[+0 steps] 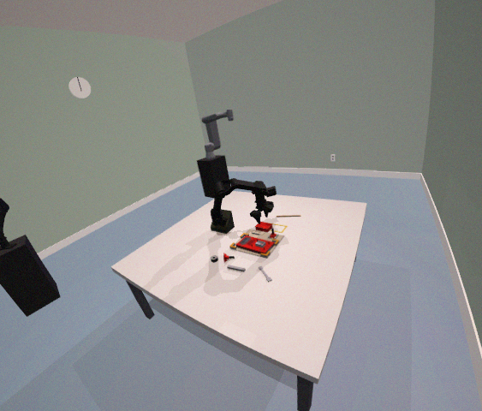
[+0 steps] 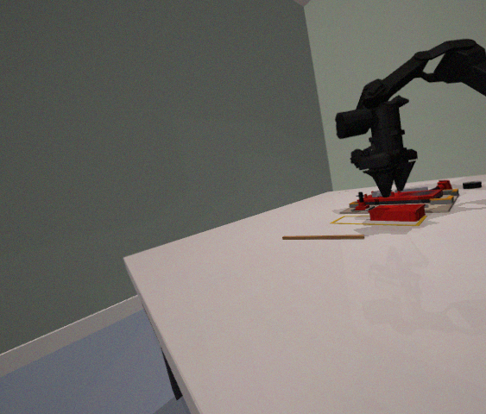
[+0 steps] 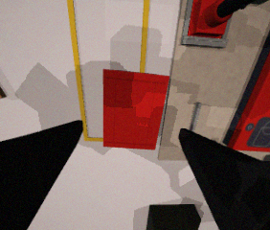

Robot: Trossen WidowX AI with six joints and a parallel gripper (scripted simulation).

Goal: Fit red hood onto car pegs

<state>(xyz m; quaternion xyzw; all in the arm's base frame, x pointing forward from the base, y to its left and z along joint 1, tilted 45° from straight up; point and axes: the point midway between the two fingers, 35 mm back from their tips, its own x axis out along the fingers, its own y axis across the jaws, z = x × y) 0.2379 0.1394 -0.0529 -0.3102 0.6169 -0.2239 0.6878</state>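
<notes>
Right now my gripper tip is 40 mm above the red hood. The rest, counted from my gripper tip: grey engine block (110 mm ahead, 190 mm to the right, 40 mm below); then thin wooden stick (70 mm ahead, 210 mm to the left, 60 mm below); then black wheel (50 mm behind, 410 mm to the right, 50 mm below).
</notes>
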